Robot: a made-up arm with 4 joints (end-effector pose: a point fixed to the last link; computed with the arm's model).
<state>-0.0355 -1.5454 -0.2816 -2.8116</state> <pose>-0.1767 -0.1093 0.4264 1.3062 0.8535 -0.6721</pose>
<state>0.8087 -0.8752 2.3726 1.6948</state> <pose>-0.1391 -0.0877 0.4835 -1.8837 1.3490 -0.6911</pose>
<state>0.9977 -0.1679 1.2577 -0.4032</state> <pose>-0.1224 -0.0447 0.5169 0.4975 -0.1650 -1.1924</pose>
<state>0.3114 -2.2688 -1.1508 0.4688</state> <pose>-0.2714 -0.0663 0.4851 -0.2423 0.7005 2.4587</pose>
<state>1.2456 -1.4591 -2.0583 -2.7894</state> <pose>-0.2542 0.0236 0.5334 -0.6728 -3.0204 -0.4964</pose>
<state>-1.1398 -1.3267 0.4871 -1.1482</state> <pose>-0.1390 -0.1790 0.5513 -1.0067 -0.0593 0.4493</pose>
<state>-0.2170 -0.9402 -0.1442 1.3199</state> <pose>-0.1845 -0.0675 0.4372 -1.7821 -0.4696 1.3559</pose>
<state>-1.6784 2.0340 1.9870 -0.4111</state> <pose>-0.2143 -0.2158 0.6828 0.2568 -1.1759 -2.3459</pose>
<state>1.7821 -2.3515 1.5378 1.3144</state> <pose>-0.1219 0.0888 0.6116 -1.6650 -0.7354 -0.4214</pose>
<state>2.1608 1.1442 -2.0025 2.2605</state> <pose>-0.2235 -0.0357 0.6453 0.1501 -0.4382 -1.9125</pose>
